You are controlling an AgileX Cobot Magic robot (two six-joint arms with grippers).
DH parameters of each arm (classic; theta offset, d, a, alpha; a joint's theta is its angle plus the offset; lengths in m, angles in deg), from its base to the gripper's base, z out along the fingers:
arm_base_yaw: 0 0.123 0 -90
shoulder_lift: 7.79 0 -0.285 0
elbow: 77.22 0 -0.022 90
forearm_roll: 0 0.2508 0 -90
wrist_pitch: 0 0 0.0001 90
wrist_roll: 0 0.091 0 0
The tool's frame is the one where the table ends.
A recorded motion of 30 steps. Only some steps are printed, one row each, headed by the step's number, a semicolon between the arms.
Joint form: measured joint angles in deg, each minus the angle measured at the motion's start. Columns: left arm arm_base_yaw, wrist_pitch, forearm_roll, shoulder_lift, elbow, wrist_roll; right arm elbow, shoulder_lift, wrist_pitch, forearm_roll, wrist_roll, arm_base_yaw.
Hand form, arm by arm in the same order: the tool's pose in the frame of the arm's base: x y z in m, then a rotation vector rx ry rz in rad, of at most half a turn. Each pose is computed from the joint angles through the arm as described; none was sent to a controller.
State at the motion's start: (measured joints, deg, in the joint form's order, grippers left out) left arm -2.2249 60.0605 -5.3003 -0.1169 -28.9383 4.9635; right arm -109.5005 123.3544 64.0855 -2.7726 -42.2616 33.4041
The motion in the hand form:
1: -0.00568 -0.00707 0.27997 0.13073 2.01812 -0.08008; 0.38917 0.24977 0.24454 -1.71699 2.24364 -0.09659
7: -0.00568 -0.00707 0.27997 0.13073 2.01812 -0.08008; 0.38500 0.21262 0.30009 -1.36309 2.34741 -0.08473
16: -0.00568 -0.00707 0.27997 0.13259 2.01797 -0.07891; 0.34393 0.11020 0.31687 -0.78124 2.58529 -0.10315
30: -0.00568 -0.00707 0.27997 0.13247 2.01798 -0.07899; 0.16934 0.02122 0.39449 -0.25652 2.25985 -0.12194
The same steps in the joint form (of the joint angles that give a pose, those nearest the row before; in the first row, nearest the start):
1: 0.00 0.00 0.00 0.00 0.00 0.00; 0.00 -1.34 0.13 0.00 1.40 -0.22
7: 0.00 0.00 0.00 0.00 0.00 0.00; 1.12 -9.12 0.63 -0.74 12.36 -3.84
16: 0.00 0.00 0.00 0.00 0.00 0.10; 22.85 -26.71 -3.99 -3.13 29.50 -14.35
30: 0.00 0.00 0.00 0.00 0.00 0.10; 47.38 -69.78 -9.21 -8.67 43.78 -21.29

